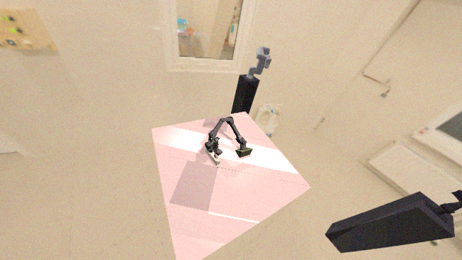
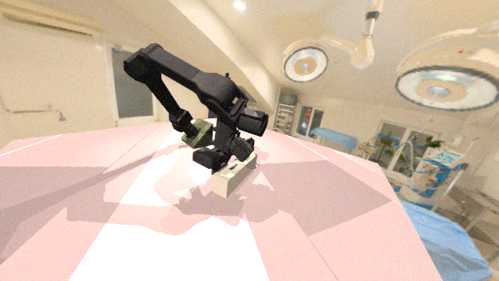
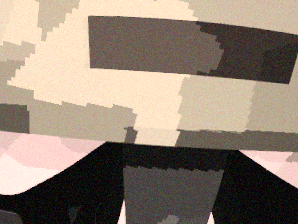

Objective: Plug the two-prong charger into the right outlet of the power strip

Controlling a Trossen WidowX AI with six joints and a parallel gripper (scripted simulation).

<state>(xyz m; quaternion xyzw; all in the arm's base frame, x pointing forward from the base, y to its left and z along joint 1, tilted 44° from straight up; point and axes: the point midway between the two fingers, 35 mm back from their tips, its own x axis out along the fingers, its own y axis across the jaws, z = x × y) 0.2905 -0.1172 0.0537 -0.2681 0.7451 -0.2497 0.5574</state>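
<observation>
Right now the black two-prong charger is 20 mm ahead of my gripper tip and 10 mm above it.
</observation>
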